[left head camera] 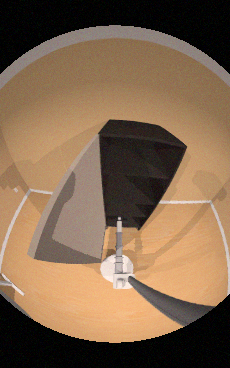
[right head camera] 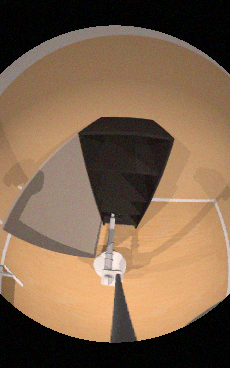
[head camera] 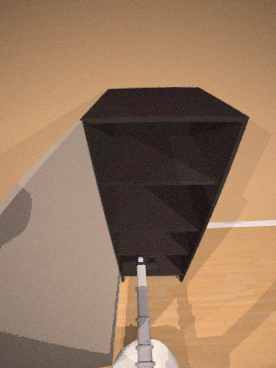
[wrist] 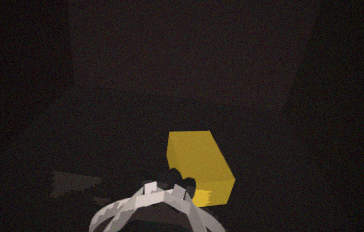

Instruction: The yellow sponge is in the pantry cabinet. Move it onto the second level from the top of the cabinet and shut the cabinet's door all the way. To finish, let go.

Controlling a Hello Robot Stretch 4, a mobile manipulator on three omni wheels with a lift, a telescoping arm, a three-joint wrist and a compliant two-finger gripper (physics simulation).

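Places are measured from the robot's base along level axes (x ahead, y left, z up), in centimetres.
Pixels of known places: gripper, between the fingertips: [wrist: 167, 181].
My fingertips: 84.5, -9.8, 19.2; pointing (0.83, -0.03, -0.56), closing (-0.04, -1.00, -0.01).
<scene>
Ahead of a thing's pixels: the offset from my fingertips to its middle, as dx, dy, dz. "spot": to the spot under its first point. Level surfaces: height alone.
The yellow sponge @(+6.0, -3.9, -2.9) [wrist: 202, 155] lies on a dark surface inside the cabinet in the wrist view. It does not show in the head views. My gripper [wrist: 167, 181] is shut, with its fingertips close together and no sponge between them. The tips overlap the sponge's near left edge in the picture; whether they touch it I cannot tell. The dark pantry cabinet @(spot: -10.8, +2.6, +118.0) [head camera: 154, 105] [left head camera: 137, 129] [right head camera: 125, 125] stands upright with its front open. My arm reaches its low part. Its second level from the top @(dz +55.8) [head camera: 132, 207] shows no sponge. The pale door @(spot: -55.0, +28.4, +97.0) [head camera: 65, 250] [left head camera: 85, 215] [right head camera: 62, 205] stands wide open on the left.
The arm [head camera: 143, 305] [left head camera: 119, 240] [right head camera: 110, 240] runs to the low part of the cabinet, just right of the open door. Shelf boards lie above it. In the wrist view, dark side walls and a back wall [wrist: 185, 55] enclose the compartment.
</scene>
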